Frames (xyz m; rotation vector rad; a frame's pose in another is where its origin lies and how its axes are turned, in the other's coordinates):
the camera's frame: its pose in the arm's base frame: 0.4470 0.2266 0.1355 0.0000 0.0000 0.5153
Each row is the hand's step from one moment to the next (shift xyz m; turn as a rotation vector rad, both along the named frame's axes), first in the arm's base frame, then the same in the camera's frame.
Working: the arm's base frame: its pose in the camera's frame: -0.5006 0.0231 -0.1355 0.0000 0.0000 -0.5153

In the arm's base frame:
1: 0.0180 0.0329 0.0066 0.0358 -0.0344 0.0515
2: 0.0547 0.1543 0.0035 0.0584 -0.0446 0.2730
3: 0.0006 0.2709 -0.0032 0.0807 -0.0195 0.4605
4: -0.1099 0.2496 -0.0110 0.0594 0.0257 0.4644
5: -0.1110 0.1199 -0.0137 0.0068 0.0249 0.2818
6: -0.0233 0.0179 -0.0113 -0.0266 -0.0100 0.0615
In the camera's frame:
1: 0.0319 0.0198 0.0066 0.0142 -0.0476 0.0515
2: 0.1236 0.1073 0.0035 0.0288 -0.0676 0.2730
3: 0.1340 0.2354 -0.0032 0.0606 -0.0567 0.4605
4: 0.0274 0.2713 -0.0110 0.0644 -0.0069 0.4644
5: -0.0375 0.1590 -0.0137 0.0182 0.0183 0.2818
6: -0.0115 0.0271 -0.0113 -0.0281 0.0044 0.0615

